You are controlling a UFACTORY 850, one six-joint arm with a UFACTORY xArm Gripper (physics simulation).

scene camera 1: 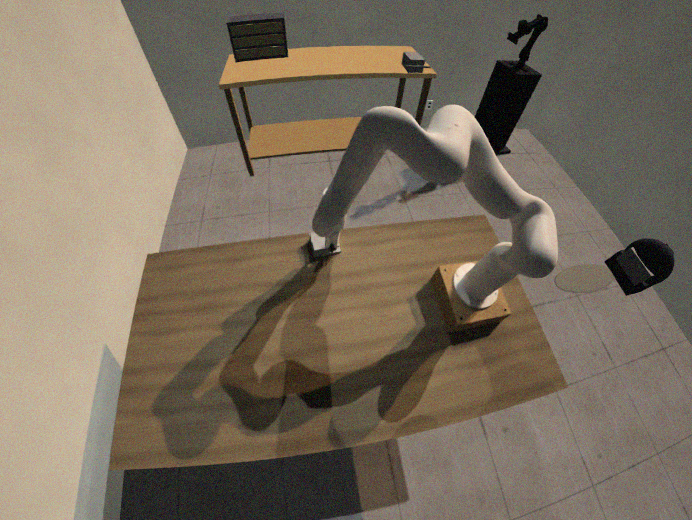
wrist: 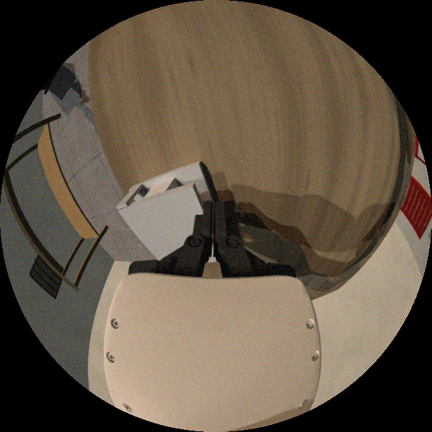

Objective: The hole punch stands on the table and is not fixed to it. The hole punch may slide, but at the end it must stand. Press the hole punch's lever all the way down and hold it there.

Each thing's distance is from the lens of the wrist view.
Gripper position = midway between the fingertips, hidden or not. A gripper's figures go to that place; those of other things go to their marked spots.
gripper (wrist: 213, 213): 0.13 m
hole punch (wrist: 162, 216): 0.14 m
